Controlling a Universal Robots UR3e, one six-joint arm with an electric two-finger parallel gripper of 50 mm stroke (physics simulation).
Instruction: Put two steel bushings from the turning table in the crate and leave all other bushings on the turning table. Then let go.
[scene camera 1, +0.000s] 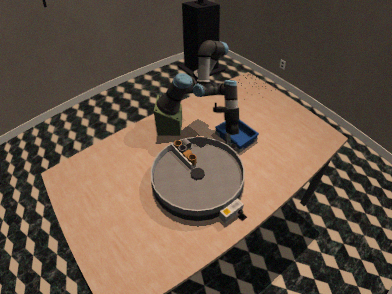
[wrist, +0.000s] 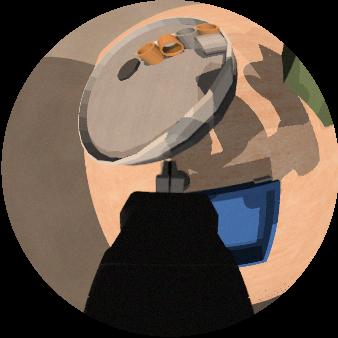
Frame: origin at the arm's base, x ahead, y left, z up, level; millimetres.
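Seen in the pictures: gripper, fingertip midpoint: (wrist: 169, 167); arm's base at its link origin: (scene camera 1: 167, 106).
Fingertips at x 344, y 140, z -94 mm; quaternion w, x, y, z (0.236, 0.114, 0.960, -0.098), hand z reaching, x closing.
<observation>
Pixels of each thing's middle, then the offset from my fingertips to it. "*": a spot on its surface instead.
- turning table at the middle of its body: (wrist: 129, 69) (scene camera 1: 197, 174) 62 mm ahead, 227 mm right, 5 mm up
- upright at the middle of its body: (wrist: 189, 37) (scene camera 1: 182, 150) 86 mm back, 212 mm right, 25 mm up
- blue crate at the middle of its body: (wrist: 218, 232) (scene camera 1: 236, 133) 60 mm back, 112 mm left, 22 mm down
- dark grey bushing at the middle of its body: (wrist: 174, 182) 9 mm ahead, 26 mm left, 28 mm down
- light divider bar at a spot on its surface: (scene camera 1: 181, 155) * 55 mm back, 237 mm right, 32 mm up
- white box with a yellow mark, body centre: (scene camera 1: 231, 211) 295 mm ahead, 213 mm right, 18 mm down
The turning table (scene camera 1: 215, 189) (wrist: 135, 110) holds two steel bushings, one upright (scene camera 1: 183, 148) (wrist: 186, 38) and one on its side (scene camera 1: 187, 143) (wrist: 212, 45), among several orange bushings (scene camera 1: 192, 159) (wrist: 149, 54). The blue crate (scene camera 1: 247, 142) (wrist: 274, 220) stands beside it; the visible part of its floor in the wrist view shows no bushing. My gripper (scene camera 1: 228, 142) (wrist: 169, 167) is shut and empty, low between the turning table and the crate. A dark grey bushing (wrist: 185, 180) shows beside and behind the fingers in the wrist view, mostly hidden.
A light divider bar (scene camera 1: 181, 155) lies along the bushings on the turning table. A white box with a yellow mark (scene camera 1: 231, 211) sits at the turning table's front edge. The arm stands on a green block (scene camera 1: 167, 123) (wrist: 312, 92). The turning table's raised rim is close to the fingers.
</observation>
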